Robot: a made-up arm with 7 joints.
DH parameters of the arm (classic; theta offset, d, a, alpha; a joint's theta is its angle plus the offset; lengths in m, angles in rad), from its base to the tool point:
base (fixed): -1.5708 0.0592 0 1.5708
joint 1: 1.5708 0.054 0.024 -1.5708
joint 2: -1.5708 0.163 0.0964 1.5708
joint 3: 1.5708 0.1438 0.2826 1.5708
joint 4: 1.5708 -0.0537 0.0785 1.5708
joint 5: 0 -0.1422 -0.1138 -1.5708
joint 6: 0 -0.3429 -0.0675 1.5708
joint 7: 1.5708 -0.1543 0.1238 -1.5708
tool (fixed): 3.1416 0.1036 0 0
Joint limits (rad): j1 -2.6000..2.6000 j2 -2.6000..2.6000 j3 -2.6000..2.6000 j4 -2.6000..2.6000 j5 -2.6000..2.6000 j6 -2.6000..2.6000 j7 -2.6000..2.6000
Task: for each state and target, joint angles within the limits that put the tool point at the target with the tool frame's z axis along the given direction. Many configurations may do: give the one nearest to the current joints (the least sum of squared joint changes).
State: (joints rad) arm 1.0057 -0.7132 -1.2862 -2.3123 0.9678 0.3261 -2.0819
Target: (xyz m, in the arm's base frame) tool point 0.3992 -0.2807 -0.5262 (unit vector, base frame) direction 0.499 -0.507 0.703
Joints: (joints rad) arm 1.4999 -1.5440 -1.6196 -1.6634 0.0108 0.9030 -2.3522
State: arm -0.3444 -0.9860 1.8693 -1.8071 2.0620 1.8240 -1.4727
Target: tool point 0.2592 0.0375 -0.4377 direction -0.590 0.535 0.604
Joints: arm -1.2123 -0.9237 2.4068 -1.3340 1.5039 1.6215 -1.5058
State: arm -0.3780 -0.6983 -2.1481 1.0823 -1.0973 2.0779 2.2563
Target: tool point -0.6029 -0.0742 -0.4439 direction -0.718 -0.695 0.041
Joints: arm -0.3421 -0.5573 -2.2543 1.4473 -1.1985 2.3378 2.3604
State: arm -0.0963 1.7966 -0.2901 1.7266 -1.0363 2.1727 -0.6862
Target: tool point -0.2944 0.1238 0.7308 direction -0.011 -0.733 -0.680
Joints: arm -1.0063 1.7682 -0.1371 2.4440 -0.8365 1.6848 -0.7198
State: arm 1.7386 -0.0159 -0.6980 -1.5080 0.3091 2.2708 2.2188
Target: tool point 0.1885 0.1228 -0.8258 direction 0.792 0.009 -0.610
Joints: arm 1.4301 -0.4129 -0.2874 -1.4638 0.7916 2.2852 2.0449
